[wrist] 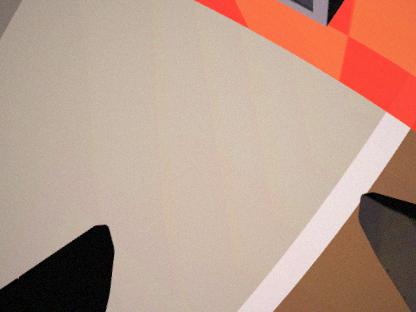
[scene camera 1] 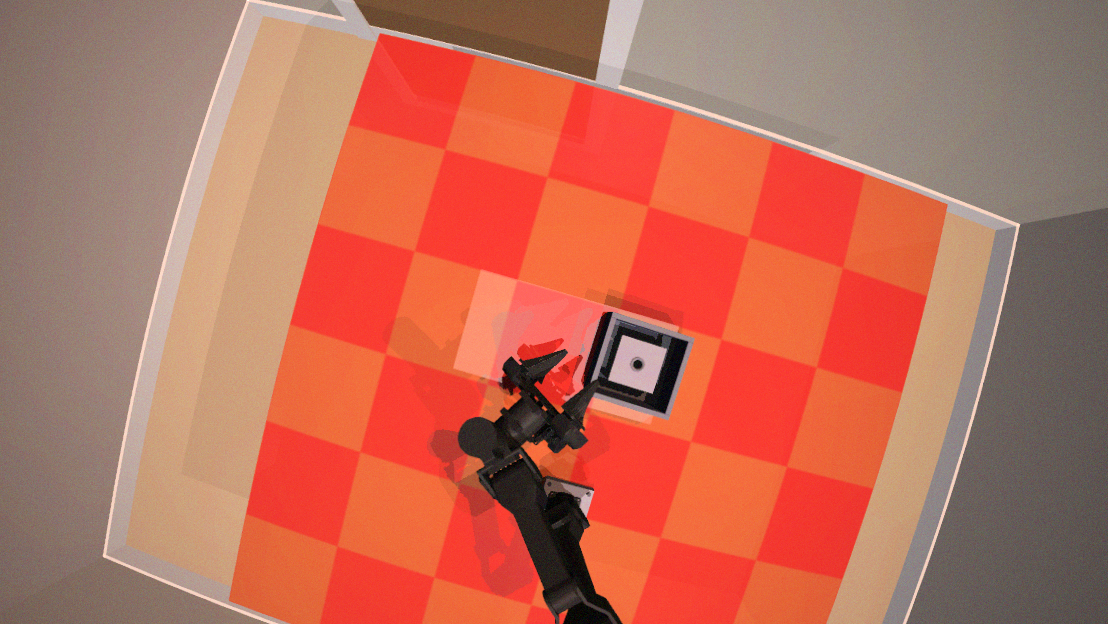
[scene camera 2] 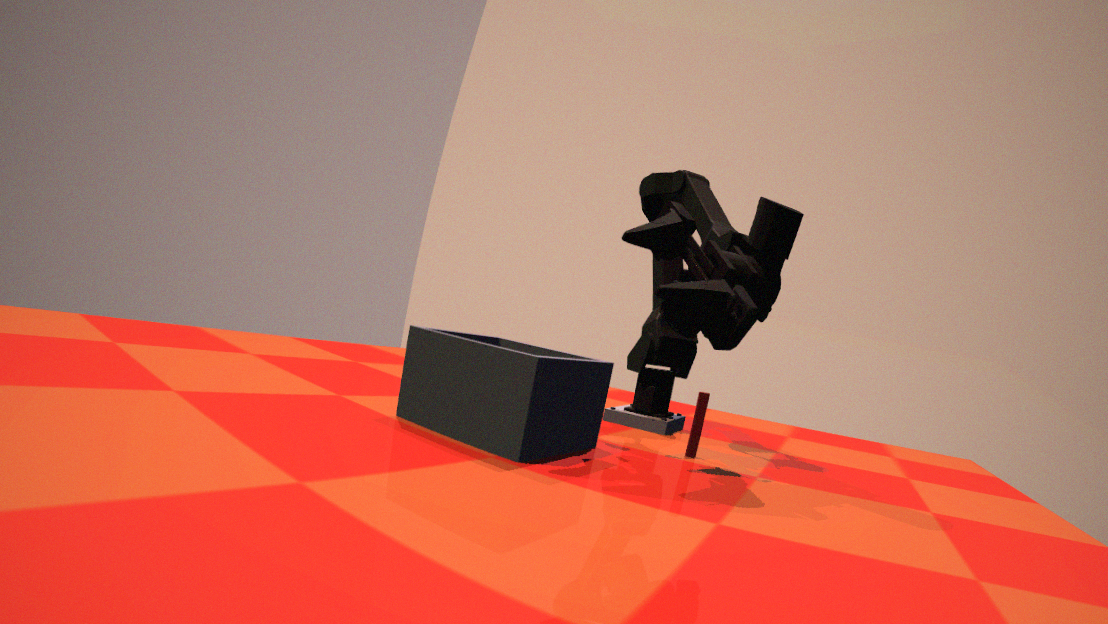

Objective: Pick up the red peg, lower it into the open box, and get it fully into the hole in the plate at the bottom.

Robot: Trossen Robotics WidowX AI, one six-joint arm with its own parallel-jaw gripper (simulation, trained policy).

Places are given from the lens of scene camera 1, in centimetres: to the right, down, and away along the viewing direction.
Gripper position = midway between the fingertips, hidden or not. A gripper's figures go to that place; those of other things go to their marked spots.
gripper [scene camera 1: 581, 365]: 4, 9, 83
dark grey box [scene camera 1: 659, 404]: 21, 18, 100
